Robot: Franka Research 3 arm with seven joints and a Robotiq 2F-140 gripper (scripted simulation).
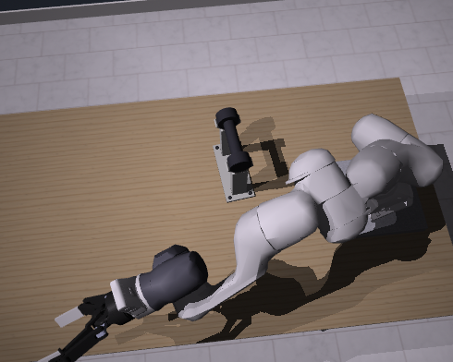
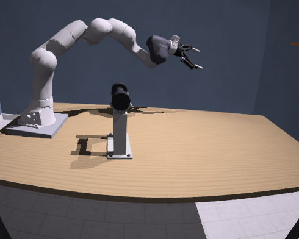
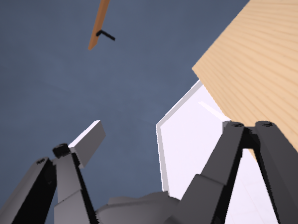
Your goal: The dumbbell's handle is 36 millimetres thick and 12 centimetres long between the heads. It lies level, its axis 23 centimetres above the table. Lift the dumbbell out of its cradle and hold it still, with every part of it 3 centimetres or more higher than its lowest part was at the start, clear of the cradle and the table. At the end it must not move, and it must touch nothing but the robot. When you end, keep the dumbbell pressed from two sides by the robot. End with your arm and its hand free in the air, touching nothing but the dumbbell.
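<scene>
Now: hand 510 mm past the dumbbell, 510 mm to the left of it and 140 mm above it. The rest, counted from my hand: grey cradle: 510 mm behind, 510 mm to the right, 270 mm below.
</scene>
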